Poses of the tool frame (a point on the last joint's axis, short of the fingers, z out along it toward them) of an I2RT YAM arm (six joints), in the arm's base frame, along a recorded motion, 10 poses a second.
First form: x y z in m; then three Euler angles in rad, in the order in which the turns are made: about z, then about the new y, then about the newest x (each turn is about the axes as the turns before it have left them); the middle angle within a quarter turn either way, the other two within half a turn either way.
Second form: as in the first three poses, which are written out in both.
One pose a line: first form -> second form
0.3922, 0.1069, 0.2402, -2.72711, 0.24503, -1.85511 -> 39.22, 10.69, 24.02, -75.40, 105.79, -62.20
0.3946, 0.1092, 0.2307, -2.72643, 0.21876, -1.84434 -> 39.46, 10.92, 23.07, -77.00, 105.29, -62.73
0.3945, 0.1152, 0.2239, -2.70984, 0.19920, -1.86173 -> 39.45, 11.52, 22.39, -78.10, 106.33, -61.87
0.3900, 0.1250, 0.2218, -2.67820, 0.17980, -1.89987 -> 39.00, 12.50, 22.18, -79.13, 108.54, -59.95
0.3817, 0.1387, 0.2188, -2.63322, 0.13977, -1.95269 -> 38.17, 13.87, 21.88, -81.38, 111.66, -57.67
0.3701, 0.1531, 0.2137, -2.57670, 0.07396, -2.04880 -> 37.01, 15.31, 21.37, -85.23, 117.31, -55.44
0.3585, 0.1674, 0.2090, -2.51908, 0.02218, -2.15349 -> 35.85, 16.74, 20.90, -88.48, 123.38, -53.50
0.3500, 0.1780, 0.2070, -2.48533, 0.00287, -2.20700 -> 35.00, 17.80, 20.70, -89.80, 126.45, -52.28
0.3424, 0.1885, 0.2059, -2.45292, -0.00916, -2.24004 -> 34.24, 18.85, 20.59, -90.67, 128.34, -50.96
